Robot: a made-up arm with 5 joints. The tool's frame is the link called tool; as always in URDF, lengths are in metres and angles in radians. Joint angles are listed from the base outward.
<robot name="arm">
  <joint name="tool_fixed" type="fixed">
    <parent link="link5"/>
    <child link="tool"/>
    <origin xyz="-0.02 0.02 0.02" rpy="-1.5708 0 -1.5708"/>
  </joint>
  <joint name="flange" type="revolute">
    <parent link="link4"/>
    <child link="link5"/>
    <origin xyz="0.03 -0.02 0.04" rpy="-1.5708 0 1.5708"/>
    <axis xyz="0 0 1"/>
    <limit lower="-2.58" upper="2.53"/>
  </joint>
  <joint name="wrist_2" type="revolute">
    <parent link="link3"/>
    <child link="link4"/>
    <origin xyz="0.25 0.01 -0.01"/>
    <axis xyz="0 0 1"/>
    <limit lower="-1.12" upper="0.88"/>
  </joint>
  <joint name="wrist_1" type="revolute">
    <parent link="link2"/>
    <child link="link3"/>
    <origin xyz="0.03 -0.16 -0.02"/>
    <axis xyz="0 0 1"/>
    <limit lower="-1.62" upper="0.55"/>
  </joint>
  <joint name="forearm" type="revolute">
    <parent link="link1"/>
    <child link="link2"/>
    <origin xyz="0.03 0.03 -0.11" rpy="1.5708 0 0"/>
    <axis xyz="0 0 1"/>
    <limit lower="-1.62" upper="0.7"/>
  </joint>
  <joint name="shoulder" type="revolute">
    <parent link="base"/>
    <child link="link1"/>
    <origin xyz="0.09 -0.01 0.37" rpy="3.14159 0 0"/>
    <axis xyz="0 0 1"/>
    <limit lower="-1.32" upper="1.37"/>
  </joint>
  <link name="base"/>
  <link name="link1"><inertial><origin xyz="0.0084 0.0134 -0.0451"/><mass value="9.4"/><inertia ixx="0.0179" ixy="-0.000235" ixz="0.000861" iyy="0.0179" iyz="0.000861" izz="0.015"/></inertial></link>
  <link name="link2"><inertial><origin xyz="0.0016 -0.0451 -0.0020"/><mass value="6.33"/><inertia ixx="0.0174" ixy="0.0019" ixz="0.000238" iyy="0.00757" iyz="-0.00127" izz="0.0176"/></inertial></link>
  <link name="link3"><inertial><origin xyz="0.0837 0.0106 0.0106"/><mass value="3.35"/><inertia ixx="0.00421" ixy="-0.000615" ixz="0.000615" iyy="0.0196" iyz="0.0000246" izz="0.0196"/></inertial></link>
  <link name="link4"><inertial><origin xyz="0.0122 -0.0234 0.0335"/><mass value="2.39"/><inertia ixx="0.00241" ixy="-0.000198" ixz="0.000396" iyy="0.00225" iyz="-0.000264" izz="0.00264"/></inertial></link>
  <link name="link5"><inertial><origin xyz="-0.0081 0.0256 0.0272"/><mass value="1.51"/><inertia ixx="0.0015" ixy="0" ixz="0" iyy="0.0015" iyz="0" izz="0.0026"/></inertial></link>
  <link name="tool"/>
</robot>
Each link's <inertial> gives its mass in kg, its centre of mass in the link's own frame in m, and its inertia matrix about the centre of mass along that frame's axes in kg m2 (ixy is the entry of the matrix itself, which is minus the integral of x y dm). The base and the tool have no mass. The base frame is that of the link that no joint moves.
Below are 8 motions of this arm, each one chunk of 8 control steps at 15 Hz.
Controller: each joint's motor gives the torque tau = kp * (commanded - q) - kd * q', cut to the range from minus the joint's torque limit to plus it. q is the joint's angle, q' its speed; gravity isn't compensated. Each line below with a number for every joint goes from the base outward.
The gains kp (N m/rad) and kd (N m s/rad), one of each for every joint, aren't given. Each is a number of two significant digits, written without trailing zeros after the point. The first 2 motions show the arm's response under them.
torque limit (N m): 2.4 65 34 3.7 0.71
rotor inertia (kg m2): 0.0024 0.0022 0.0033 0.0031 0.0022
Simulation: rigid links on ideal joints. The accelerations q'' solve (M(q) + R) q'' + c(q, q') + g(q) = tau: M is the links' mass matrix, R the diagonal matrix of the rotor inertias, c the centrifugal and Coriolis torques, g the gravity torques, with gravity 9.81 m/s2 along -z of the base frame. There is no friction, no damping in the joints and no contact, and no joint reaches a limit. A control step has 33 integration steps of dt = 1/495 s. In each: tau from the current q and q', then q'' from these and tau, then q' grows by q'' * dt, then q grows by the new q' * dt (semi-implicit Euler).
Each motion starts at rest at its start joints. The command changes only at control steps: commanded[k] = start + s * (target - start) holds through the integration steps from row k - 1 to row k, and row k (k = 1, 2, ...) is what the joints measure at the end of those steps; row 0 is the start. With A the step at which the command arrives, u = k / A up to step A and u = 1 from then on. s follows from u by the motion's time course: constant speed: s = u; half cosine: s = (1 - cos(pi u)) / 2; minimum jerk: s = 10 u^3 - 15 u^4 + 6 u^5; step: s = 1 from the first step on.
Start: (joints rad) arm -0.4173 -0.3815 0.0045 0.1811 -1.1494
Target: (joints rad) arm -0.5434 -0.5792 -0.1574 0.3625 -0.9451
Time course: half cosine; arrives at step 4
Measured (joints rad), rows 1 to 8:
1: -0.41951 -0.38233 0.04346 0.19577 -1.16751
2: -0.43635 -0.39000 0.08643 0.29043 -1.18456
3: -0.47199 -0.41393 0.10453 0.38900 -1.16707
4: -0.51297 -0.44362 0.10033 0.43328 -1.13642
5: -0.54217 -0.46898 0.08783 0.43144 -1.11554
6: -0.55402 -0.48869 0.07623 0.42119 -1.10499
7: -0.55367 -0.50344 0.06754 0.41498 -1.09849
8: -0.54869 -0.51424 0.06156 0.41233 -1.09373
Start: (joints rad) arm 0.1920 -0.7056 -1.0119 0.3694 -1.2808
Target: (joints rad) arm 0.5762 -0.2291 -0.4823 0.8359 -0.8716
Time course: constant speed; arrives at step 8
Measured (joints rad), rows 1 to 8:
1: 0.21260 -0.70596 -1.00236 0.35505 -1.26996
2: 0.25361 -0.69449 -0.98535 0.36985 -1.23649
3: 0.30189 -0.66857 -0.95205 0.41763 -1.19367
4: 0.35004 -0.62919 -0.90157 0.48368 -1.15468
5: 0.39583 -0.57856 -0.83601 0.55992 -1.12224
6: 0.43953 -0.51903 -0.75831 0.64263 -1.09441
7: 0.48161 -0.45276 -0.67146 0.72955 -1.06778
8: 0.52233 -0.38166 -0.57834 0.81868 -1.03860
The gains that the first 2 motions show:
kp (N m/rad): 39 160 55 5.7 1.9
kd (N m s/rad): 3.9 31 10 0.37 0.21
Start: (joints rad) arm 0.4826 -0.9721 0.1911 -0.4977 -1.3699
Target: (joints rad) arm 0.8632 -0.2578 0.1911 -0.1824 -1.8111
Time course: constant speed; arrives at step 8
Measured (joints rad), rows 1 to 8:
1: 0.50803 -0.95627 0.22077 -0.52712 -1.39483
2: 0.54412 -0.91275 0.25797 -0.50943 -1.44260
3: 0.58322 -0.85158 0.29100 -0.45712 -1.50291
4: 0.62464 -0.77869 0.31891 -0.39803 -1.56592
5: 0.66784 -0.69784 0.34209 -0.33928 -1.62627
6: 0.71237 -0.61153 0.36105 -0.28156 -1.68242
7: 0.75789 -0.52148 0.37623 -0.22480 -1.73464
8: 0.80417 -0.42897 0.38794 -0.16914 -1.78379

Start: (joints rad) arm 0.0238 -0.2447 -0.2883 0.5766 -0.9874
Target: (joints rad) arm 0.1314 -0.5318 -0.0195 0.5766 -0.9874
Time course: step
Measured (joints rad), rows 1 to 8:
1: 0.03360 -0.31597 -0.15914 0.59421 -1.02400
2: 0.07260 -0.36206 -0.04832 0.63394 -1.09161
3: 0.11109 -0.39339 0.03492 0.66125 -1.11931
4: 0.13541 -0.41622 0.09315 0.67185 -1.12440
5: 0.14490 -0.43331 0.13225 0.67327 -1.12336
6: 0.14445 -0.44609 0.15807 0.67177 -1.12237
7: 0.13977 -0.45555 0.17512 0.67014 -1.12234
8: 0.13489 -0.46252 0.18643 0.66902 -1.12266

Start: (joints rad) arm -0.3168 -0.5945 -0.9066 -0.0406 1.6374
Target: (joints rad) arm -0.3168 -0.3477 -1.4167 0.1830 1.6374
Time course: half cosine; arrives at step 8
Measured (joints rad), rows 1 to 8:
1: -0.31843 -0.59879 -0.90464 -0.14445 1.63925
2: -0.31800 -0.59704 -0.92566 -0.22047 1.63628
3: -0.31713 -0.58531 -0.96904 -0.21496 1.63074
4: -0.31672 -0.56349 -1.03160 -0.17308 1.62692
5: -0.31667 -0.53448 -1.10781 -0.12518 1.62512
6: -0.31675 -0.50269 -1.18950 -0.08348 1.62411
7: -0.31684 -0.47302 -1.26685 -0.05392 1.62287
8: -0.31687 -0.45005 -1.33000 -0.04026 1.62099

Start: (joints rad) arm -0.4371 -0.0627 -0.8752 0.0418 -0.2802
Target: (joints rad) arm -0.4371 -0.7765 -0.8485 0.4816 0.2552
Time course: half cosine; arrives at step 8
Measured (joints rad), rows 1 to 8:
1: -0.43444 -0.06243 -0.84735 -0.01042 -0.29878
2: -0.43521 -0.07243 -0.80335 0.00994 -0.32913
3: -0.44140 -0.10773 -0.75968 0.09398 -0.33115
4: -0.44912 -0.17230 -0.72512 0.19813 -0.29444
5: -0.45392 -0.26192 -0.70478 0.29683 -0.22263
6: -0.45269 -0.36650 -0.70081 0.37176 -0.12819
7: -0.44614 -0.47265 -0.71294 0.40928 -0.02888
8: -0.43818 -0.56614 -0.73884 0.40254 0.05775

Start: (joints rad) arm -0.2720 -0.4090 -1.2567 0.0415 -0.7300
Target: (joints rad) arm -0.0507 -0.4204 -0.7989 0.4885 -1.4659
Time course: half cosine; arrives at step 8
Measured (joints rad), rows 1 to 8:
1: -0.27003 -0.41495 -1.25249 -0.01620 -0.74011
2: -0.25489 -0.42445 -1.24302 -0.03109 -0.76758
3: -0.22718 -0.43439 -1.21746 0.01587 -0.82847
4: -0.19104 -0.44247 -1.17218 0.09762 -0.93222
5: -0.15181 -0.44724 -1.10919 0.19549 -1.06913
6: -0.11534 -0.44786 -1.03471 0.29440 -1.21681
7: -0.08677 -0.44429 -0.95774 0.37949 -1.34817
8: -0.06971 -0.43728 -0.88854 0.43737 -1.43984

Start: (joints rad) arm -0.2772 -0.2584 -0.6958 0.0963 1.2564
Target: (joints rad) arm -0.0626 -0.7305 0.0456 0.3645 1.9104
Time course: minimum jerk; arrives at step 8
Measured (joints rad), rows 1 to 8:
1: -0.27367 -0.25748 -0.66628 0.01056 1.26078
2: -0.26625 -0.26217 -0.61179 -0.02511 1.28544
3: -0.24958 -0.28653 -0.52869 0.01827 1.35160
4: -0.21920 -0.33398 -0.41577 0.10115 1.46419
5: -0.17717 -0.39890 -0.28277 0.19512 1.60824
6: -0.13152 -0.46930 -0.14753 0.27999 1.75595
7: -0.09276 -0.53193 -0.02934 0.34234 1.87919
8: -0.06846 -0.57904 0.06004 0.37919 1.96251

